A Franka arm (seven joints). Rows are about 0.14 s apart.
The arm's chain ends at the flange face. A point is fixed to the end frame.
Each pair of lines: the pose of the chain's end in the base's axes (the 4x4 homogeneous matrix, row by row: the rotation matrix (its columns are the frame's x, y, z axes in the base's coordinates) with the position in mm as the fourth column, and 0 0 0 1 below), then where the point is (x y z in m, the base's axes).
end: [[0.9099 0.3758 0.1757 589.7], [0.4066 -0.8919 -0.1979 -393.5], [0.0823 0.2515 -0.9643 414.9], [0 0 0 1]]
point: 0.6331 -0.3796 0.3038
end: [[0.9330 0.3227 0.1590 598.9], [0.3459 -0.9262 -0.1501 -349.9], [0.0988 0.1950 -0.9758 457.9], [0 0 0 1]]
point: 0.6426 -0.3320 0.3475
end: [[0.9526 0.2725 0.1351 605.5], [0.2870 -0.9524 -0.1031 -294.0], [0.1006 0.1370 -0.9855 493.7], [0 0 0 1]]
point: 0.6484 -0.2724 0.3837
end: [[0.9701 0.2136 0.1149 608.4], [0.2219 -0.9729 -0.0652 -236.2], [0.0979 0.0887 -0.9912 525.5], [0 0 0 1]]
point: 0.6511 -0.2122 0.4159
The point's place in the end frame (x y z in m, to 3 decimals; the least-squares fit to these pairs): 0.036 -0.024 0.112
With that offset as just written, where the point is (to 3 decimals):
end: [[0.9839 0.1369 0.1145 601.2], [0.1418 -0.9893 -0.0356 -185.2], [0.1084 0.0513 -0.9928 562.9], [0 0 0 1]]
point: 0.646 -0.160 0.454
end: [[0.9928 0.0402 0.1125 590.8], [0.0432 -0.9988 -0.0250 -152.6], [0.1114 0.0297 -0.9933 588.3], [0 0 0 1]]
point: 0.638 -0.130 0.480
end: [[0.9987 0.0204 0.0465 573.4], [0.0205 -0.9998 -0.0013 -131.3], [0.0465 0.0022 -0.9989 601.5], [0 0 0 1]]
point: 0.614 -0.107 0.491
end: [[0.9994 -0.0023 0.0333 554.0], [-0.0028 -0.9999 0.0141 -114.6], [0.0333 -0.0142 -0.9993 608.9], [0 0 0 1]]
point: 0.594 -0.089 0.499
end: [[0.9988 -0.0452 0.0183 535.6], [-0.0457 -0.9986 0.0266 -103.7], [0.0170 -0.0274 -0.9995 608.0], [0 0 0 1]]
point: 0.575 -0.078 0.497
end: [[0.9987 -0.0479 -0.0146 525.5], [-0.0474 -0.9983 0.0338 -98.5], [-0.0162 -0.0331 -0.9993 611.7], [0 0 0 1]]
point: 0.561 -0.072 0.500
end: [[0.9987 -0.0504 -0.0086 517.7], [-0.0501 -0.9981 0.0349 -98.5], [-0.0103 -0.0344 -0.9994 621.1], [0 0 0 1]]
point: 0.554 -0.072 0.510
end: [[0.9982 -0.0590 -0.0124 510.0], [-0.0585 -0.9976 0.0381 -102.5], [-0.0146 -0.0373 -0.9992 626.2], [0 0 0 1]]
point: 0.546 -0.076 0.515
